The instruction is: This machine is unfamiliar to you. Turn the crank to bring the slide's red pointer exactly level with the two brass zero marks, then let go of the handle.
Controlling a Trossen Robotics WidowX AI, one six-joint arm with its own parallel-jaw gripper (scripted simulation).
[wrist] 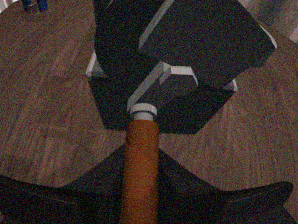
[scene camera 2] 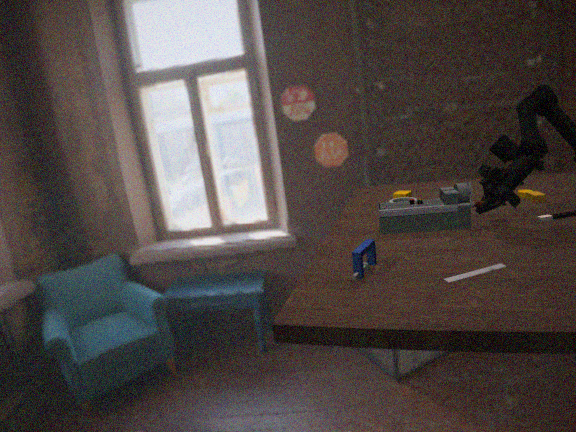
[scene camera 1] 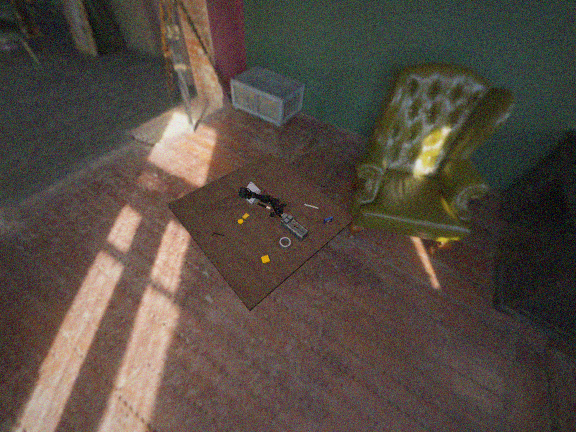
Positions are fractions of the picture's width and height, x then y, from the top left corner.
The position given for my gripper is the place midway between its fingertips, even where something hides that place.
Note:
In view: my gripper (scene camera 2: 0.83, 0.49).
My gripper also shows in the wrist view (wrist: 0.47, 0.68).

